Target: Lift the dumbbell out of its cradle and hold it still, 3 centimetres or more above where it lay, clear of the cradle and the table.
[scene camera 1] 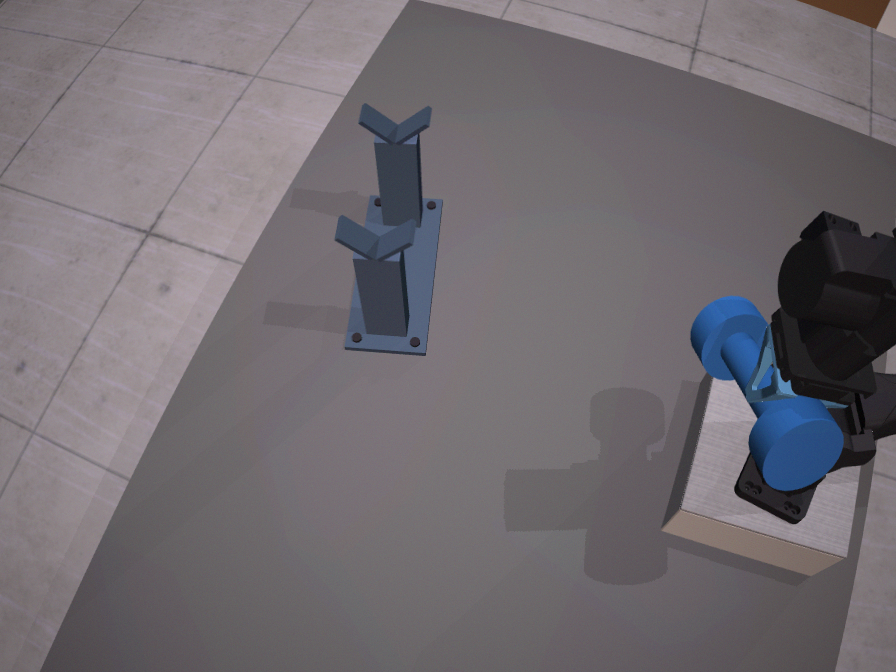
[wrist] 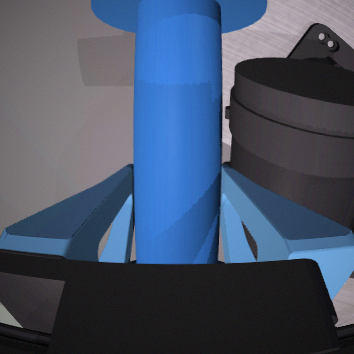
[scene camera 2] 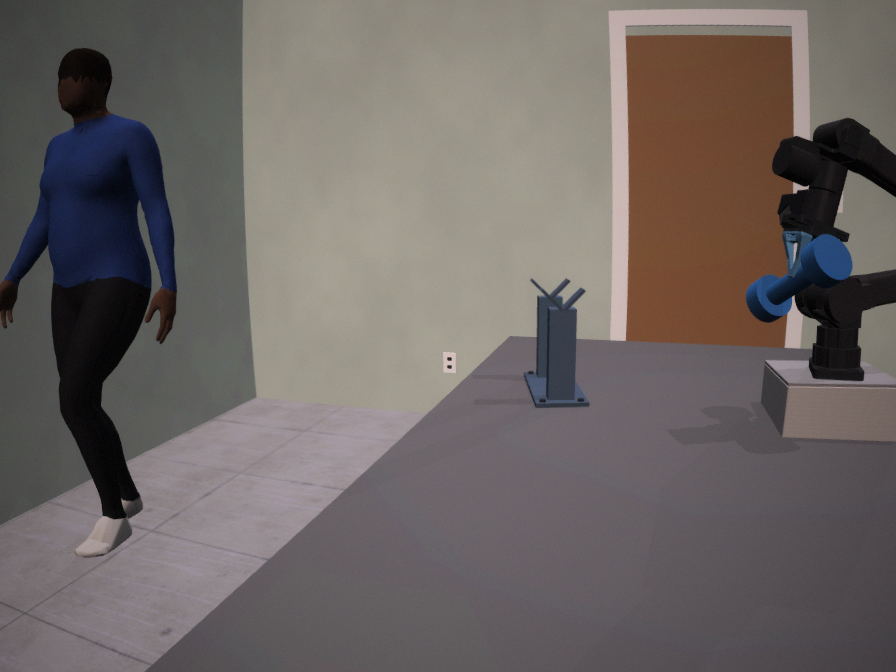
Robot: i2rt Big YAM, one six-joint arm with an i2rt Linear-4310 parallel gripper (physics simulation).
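Frame: origin at the arm's base, x ahead, y left, z up, level; millimetres.
Where they show: gripper, between the fingertips: (scene camera 1: 763, 399) (wrist: 177, 175) (scene camera 2: 800, 281); arm's base, origin of its link: (wrist: 313, 97) (scene camera 2: 834, 373).
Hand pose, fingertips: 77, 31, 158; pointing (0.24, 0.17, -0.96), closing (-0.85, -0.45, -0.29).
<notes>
Each offset is from my fingertips to the centre of the thing, as dx, dy, dz. Level surfaces: height alone.
The blue dumbbell {+6, -11, -1} (scene camera 1: 797, 443) (scene camera 2: 826, 261) (wrist: 177, 125) hangs in the air at the right of both scene views, tilted, with one end higher than the other in scene camera 2. My gripper (scene camera 1: 754, 386) (scene camera 2: 793, 273) (wrist: 177, 175) is shut on the dumbbell's handle, one light blue finger on each side. The dumbbell is well above the table {dz -250} (scene camera 1: 463, 462) (scene camera 2: 506, 520) and close to the arm's base. The blue-grey cradle {+458, -62, -142} (scene camera 1: 382, 292) (scene camera 2: 561, 354) stands upright and empty, well to the left of the dumbbell. The dumbbell's near end is hidden in the wrist view.
The arm's base stands on a pale block (scene camera 1: 759, 538) (scene camera 2: 832, 412) at the right. The arm's dark lower part (wrist: 295, 140) is close beside the handle in the wrist view. A person in a blue top (scene camera 2: 101, 195) is on the floor left of the table.
</notes>
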